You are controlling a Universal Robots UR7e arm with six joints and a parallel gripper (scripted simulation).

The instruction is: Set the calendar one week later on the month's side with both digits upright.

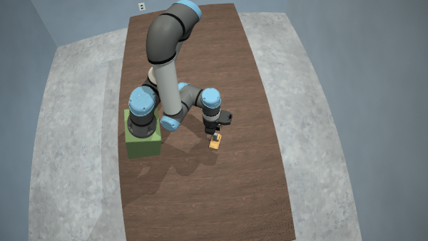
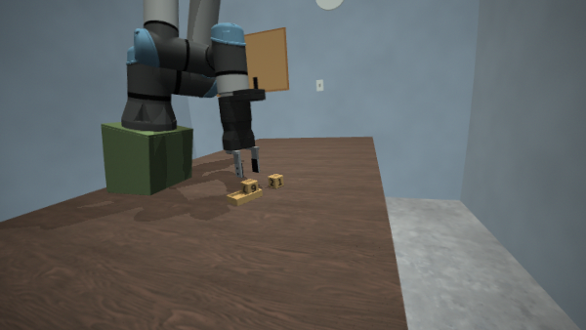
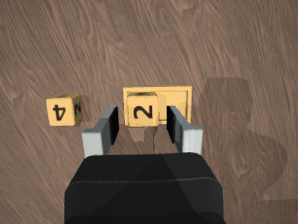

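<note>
My gripper is now 7 cm above the wooden calendar tray and 2 cm to the left of it. Also, from my hand: wooden cube (9 cm to the left, 6 cm below, 2 cm ahead).
</note>
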